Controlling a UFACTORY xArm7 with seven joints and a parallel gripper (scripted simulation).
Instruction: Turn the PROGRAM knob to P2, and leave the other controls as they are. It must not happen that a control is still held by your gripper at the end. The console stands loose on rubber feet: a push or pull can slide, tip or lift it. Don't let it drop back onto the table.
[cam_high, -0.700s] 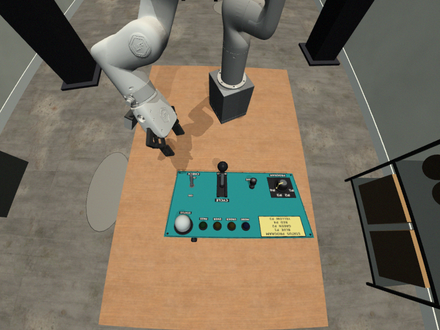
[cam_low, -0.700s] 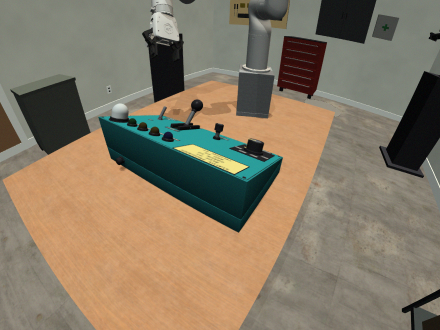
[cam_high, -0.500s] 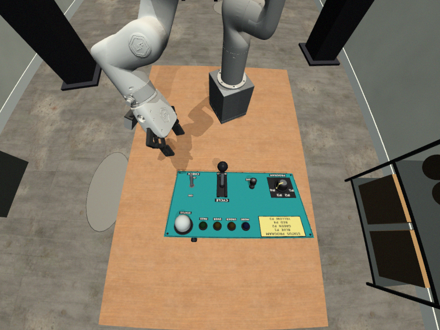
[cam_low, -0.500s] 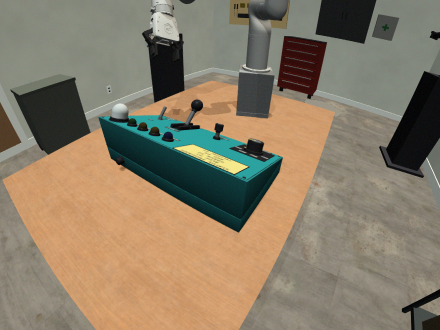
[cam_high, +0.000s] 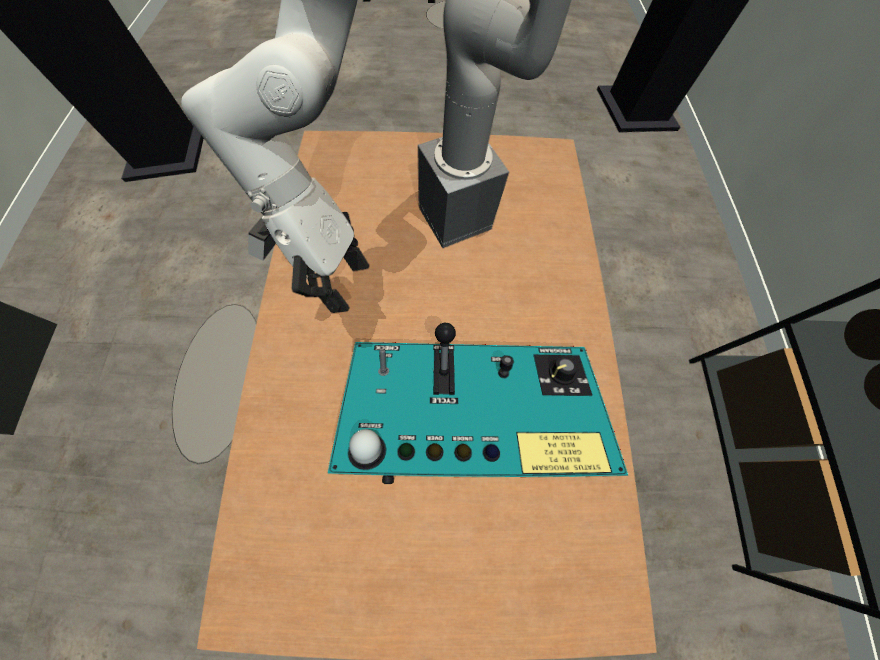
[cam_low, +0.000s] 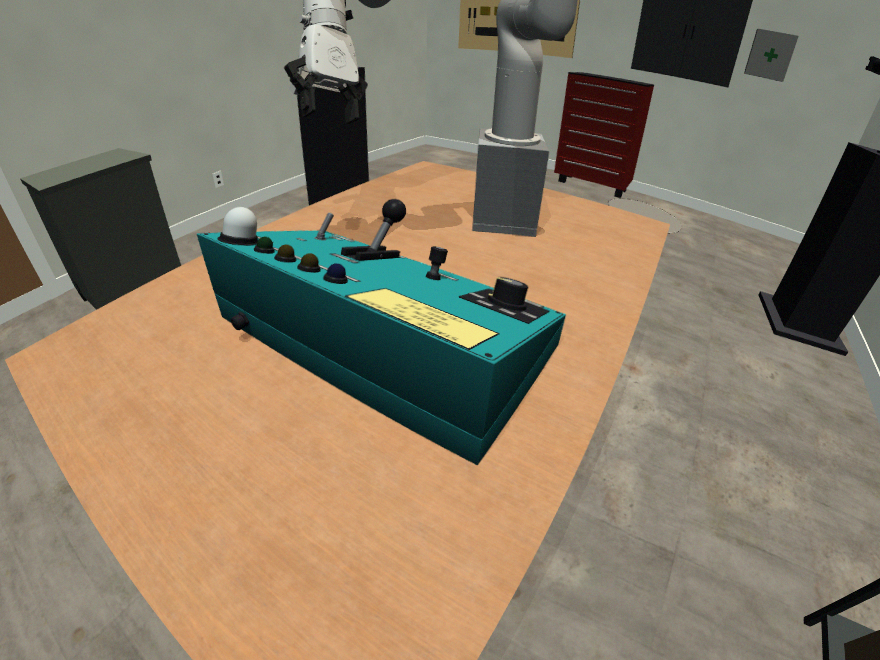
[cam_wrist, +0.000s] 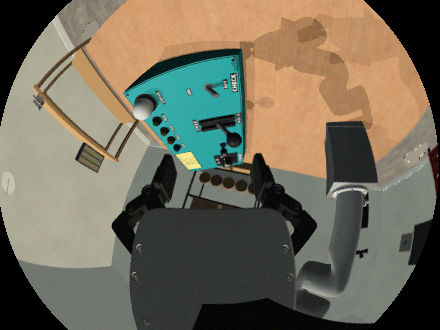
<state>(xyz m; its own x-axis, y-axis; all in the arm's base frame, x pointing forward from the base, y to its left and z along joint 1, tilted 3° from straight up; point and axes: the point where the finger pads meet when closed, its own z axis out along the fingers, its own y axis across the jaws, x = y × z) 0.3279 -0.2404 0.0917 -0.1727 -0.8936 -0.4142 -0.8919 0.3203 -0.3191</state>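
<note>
Now: the ball-topped cycle lever 70 mm ahead of my hand, 140 mm to the left of it and 170 mm below it. Round my hand: check toggle: 80 mm ahead, 20 mm to the left, 190 mm below; then black toggle: 110 mm ahead, 260 mm to the left, 180 mm below; then teal console: 140 mm ahead, 190 mm to the left, 210 mm below.
</note>
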